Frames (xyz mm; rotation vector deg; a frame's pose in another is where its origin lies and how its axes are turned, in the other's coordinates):
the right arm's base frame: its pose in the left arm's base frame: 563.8 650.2 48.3 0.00 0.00 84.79
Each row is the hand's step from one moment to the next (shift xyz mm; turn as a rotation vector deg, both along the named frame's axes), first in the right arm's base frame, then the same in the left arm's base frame.
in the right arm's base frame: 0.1 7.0 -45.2 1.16 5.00 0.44
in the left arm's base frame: -7.0 0.7 -45.2 -4.87 1.61 0.44
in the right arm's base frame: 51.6 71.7 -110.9 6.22 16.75 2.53
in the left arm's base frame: -66.7 57.9 -110.9 -16.12 7.72 2.53
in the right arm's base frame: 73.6 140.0 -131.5 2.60 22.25 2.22
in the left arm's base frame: -132.7 86.0 -131.5 -21.92 4.61 2.22
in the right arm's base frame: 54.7 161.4 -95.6 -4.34 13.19 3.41
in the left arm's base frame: -155.8 69.1 -95.6 -13.53 -3.12 3.41
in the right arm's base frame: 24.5 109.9 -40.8 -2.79 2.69 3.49
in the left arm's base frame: -107.2 34.4 -40.8 -2.93 -2.53 3.49
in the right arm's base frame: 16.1 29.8 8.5 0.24 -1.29 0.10
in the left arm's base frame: -28.2 18.7 8.5 1.31 0.12 0.10
